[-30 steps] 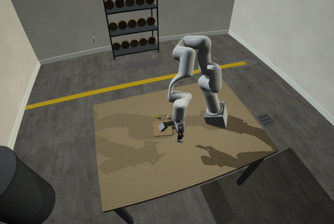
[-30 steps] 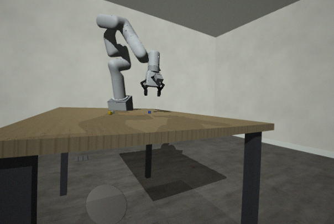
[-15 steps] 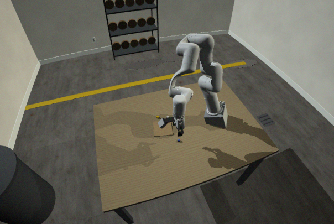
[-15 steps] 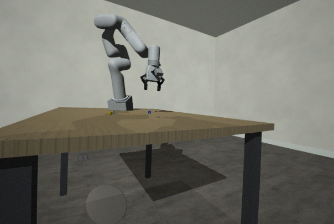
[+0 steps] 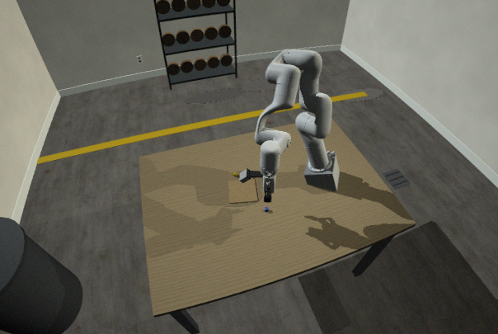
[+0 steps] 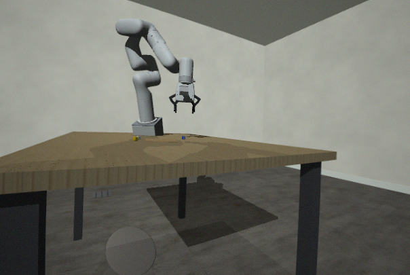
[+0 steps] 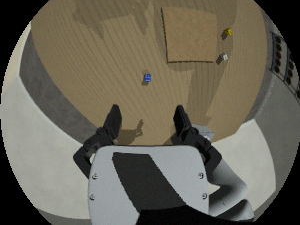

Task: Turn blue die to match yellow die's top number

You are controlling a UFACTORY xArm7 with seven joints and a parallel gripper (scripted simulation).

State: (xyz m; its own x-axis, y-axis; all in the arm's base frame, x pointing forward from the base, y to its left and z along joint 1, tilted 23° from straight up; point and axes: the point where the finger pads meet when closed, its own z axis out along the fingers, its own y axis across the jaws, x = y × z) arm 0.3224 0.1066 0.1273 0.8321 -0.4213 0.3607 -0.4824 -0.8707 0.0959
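My gripper is now 14 cm above the blue die. Also, from my hand: yellow die (4 cm ahead, 27 cm to the right, 14 cm below); white die (3 cm behind, 23 cm to the right, 14 cm below); tan mat (5 cm ahead, 15 cm to the right, 15 cm below).
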